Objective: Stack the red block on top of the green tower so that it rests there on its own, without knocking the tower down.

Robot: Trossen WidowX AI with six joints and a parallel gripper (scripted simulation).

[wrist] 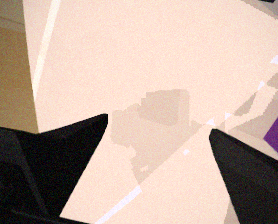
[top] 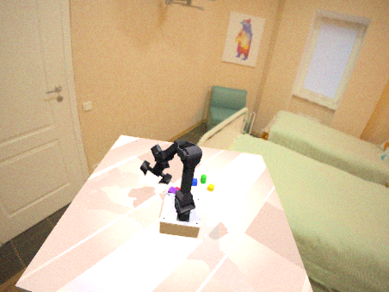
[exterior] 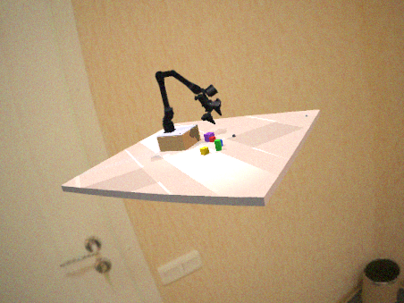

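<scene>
Now: gripper tip 160 mm to the left of the red block, 80 mm above it and 10 mm short of it. From my gripper tip the other things lie so: blue block (270 mm to the right, 110 mm ahead, 80 mm below); dark block (130 mm ahead, 90 mm to the right, 90 mm below); purple block (130 mm to the right, 70 mm below, 20 mm behind).
</scene>
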